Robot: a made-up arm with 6 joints.
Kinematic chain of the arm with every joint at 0, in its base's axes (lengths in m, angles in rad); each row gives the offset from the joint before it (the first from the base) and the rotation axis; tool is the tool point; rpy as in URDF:
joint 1: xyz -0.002 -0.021 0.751 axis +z
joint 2: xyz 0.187 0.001 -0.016 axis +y
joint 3: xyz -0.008 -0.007 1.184 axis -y
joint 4: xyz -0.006 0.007 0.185 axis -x
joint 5: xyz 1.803 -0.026 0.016 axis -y
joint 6: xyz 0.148 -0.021 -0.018 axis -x
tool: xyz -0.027 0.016 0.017 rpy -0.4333 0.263 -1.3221
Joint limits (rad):
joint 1: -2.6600..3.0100
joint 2: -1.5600..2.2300
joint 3: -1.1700..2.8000
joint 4: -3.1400..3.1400
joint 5: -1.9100..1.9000
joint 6: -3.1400..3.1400
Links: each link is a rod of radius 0.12 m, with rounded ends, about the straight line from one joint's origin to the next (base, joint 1, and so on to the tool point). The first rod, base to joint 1, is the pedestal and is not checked.
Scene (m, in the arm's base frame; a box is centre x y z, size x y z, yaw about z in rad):
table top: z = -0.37
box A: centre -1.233 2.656 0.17 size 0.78 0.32 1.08 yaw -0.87
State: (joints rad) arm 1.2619 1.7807 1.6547 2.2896 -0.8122 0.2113
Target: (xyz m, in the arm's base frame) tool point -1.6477 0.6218 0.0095
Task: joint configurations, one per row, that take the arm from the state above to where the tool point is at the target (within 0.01 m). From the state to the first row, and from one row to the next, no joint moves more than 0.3 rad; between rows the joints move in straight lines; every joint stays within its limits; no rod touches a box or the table.
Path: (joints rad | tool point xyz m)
1: 1.4500 1.5494 1.3825 2.2929 -0.8157 0.2120 | 0.4282 3.2142 0.7087
2: 1.6382 1.3182 1.1102 2.2962 -0.8193 0.2126 | -0.1818 3.1942 0.9017
3: 1.8263 1.0869 0.8380 2.2994 -0.8228 0.2133 | -0.7527 2.9998 1.0792
4: 2.0144 0.8557 0.5657 2.3027 -0.8264 0.2139 | -1.2329 2.6560 1.2270
5: 2.2094 0.8049 0.2795 2.2996 -0.8543 0.2195 | -1.6303 2.2380 0.8453
6: 2.4044 0.7540 -0.0068 2.2966 -0.8821 0.2251 | -1.8437 1.7065 0.5019
7: 2.5994 0.7032 -0.2930 2.2935 -0.9100 0.2306 | -1.8472 1.1405 0.2174
8: 2.7944 0.6524 -0.5793 2.2904 -0.9379 0.2362 | -1.6476 0.6219 0.0095

